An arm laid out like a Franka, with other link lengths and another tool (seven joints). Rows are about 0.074 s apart.
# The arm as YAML. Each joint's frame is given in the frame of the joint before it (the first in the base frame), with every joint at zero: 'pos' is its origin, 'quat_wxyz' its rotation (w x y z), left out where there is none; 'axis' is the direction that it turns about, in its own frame. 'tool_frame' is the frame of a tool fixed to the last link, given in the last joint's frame.
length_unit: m
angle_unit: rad
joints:
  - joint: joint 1
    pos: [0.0, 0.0, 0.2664]
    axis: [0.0, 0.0, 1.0]
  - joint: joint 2
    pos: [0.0, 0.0, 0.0]
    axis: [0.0, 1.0, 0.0]
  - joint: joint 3
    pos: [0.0, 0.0, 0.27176]
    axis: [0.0, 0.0, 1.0]
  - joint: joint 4
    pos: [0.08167, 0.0, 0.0]
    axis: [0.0, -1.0, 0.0]
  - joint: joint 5
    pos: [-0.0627, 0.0, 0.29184]
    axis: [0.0, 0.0, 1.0]
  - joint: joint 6
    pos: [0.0, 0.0, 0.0]
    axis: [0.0, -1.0, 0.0]
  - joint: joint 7
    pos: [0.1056, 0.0, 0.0]
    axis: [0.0, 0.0, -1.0]
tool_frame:
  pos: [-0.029, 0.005, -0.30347]
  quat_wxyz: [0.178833, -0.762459, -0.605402, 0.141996]
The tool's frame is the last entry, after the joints.
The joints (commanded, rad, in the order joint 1, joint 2, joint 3, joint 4, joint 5, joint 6, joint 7), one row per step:
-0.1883 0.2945 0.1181 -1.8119 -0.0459 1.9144 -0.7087
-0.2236 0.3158 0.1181 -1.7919 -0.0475 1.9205 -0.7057
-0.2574 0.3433 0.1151 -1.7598 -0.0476 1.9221 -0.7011
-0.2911 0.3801 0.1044 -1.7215 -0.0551 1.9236 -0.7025
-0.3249 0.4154 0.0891 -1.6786 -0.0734 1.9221 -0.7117
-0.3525 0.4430 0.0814 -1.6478 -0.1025 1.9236 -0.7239
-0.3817 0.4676 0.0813 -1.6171 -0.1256 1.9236 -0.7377
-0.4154 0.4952 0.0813 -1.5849 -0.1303 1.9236 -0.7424
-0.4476 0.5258 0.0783 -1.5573 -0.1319 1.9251 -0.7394
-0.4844 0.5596 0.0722 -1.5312 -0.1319 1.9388 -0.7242
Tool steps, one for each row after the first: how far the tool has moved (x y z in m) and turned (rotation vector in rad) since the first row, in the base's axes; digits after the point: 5 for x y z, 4 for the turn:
0.00406 -0.01696 -0.00361 0.0001 -0.0050 -0.0381
0.00965 -0.03505 -0.00669 0.0005 -0.0114 -0.0804
0.01403 -0.05961 -0.01252 -0.0062 -0.0135 -0.1204
0.01688 -0.09046 -0.01638 -0.0242 -0.0164 -0.1516
0.01727 -0.11707 -0.01988 -0.0489 -0.0162 -0.1605
0.01800 -0.13938 -0.02205 -0.0660 -0.0181 -0.1658
0.01787 -0.15913 -0.02594 -0.0686 -0.0211 -0.1939
0.01479 -0.17801 -0.03308 -0.0698 -0.0183 -0.2318
0.01127 -0.20056 -0.04223 -0.0746 -0.0224 -0.2889

